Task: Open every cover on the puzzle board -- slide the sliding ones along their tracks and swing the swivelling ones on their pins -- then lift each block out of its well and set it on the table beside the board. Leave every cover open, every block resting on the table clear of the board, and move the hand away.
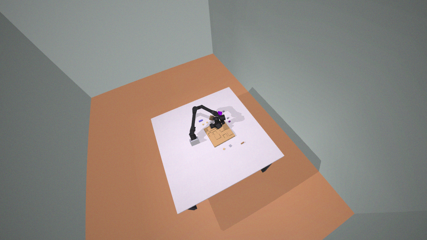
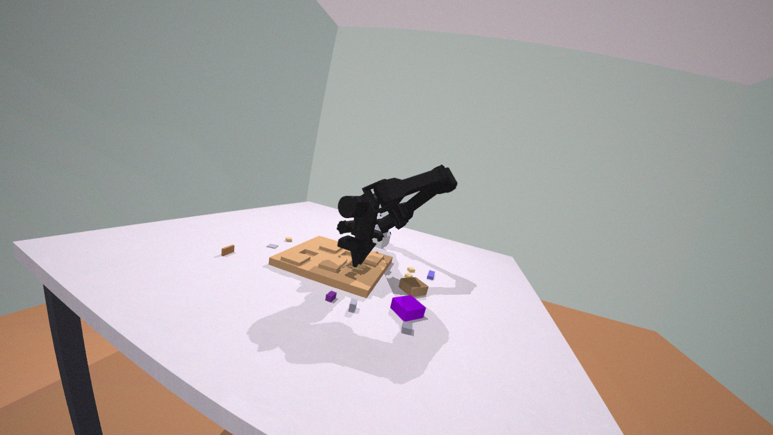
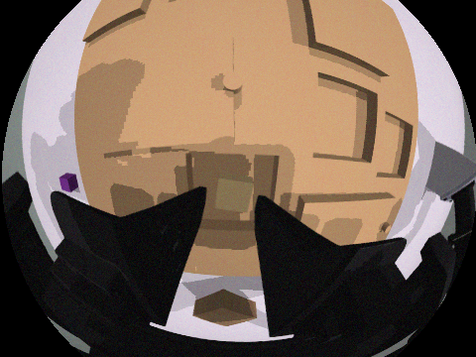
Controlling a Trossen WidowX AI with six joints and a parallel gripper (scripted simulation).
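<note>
The grey tile is 290 mm to the right of my gripper tip, 60 mm ahead of it and 20 mm below it. From my gripper tip the other things lie so: large purple block 200 mm to the left, 100 mm ahead, 10 mm below; small purple cube 180 mm ahead, 30 mm to the left, 20 mm below; brown box 180 mm to the left, 20 mm behind, 10 mm below.
</note>
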